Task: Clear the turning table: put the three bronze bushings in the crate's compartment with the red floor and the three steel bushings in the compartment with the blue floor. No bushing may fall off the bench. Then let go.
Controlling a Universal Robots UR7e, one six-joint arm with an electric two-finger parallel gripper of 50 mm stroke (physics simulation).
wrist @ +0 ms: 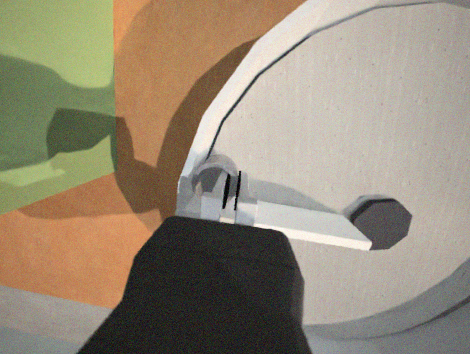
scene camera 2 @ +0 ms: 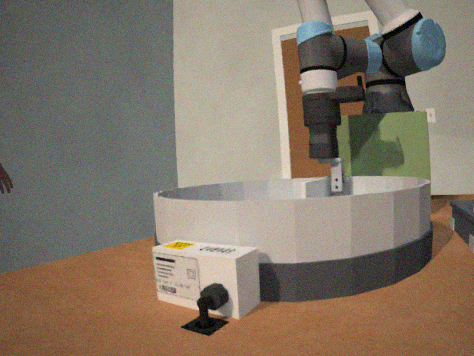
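Pixels of known places: gripper, fingertip midpoint: point(wrist: 233, 181) point(scene camera 2: 338, 191); arm's base, link origin: point(scene camera 2: 388, 118).
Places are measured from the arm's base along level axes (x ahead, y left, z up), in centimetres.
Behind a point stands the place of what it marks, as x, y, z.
Note:
The turning table point(scene camera 2: 325, 225) {64.7, -3.6, -16.9} point(wrist: 350, 125) {39.9, -3.4, -19.0} has a pale disc inside a tall white round wall. A grey steel-looking bushing point(wrist: 220, 161) {28.3, -7.8, -16.1} stands on the disc close to the wall, beside a white bar. My gripper point(scene camera 2: 337, 189) {29.6, -9.7, -16.9} point(wrist: 233, 181) {29.6, -9.7, -16.9} reaches down inside the wall and is shut on this bushing's near right side. The fingers are close together and partly cover the bushing. In the scene view the round wall hides the bushing. No bronze bushing shows, and the coloured compartment floors do not show.
The white bar point(wrist: 310, 225) {37.0, -12.4, -15.4} runs from the gripper to a dark hub point(wrist: 383, 223) {46.1, -12.8, -18.2}. A white labelled box point(scene camera 2: 210, 275) {71.6, -12.3, -20.4} with a black knob stands at the table's front. Part of a dark grey container point(scene camera 2: 462, 217) {38.3, 13.9, -20.9} shows at the right. A hand point(scene camera 2: 5, 180) shows at the far left.

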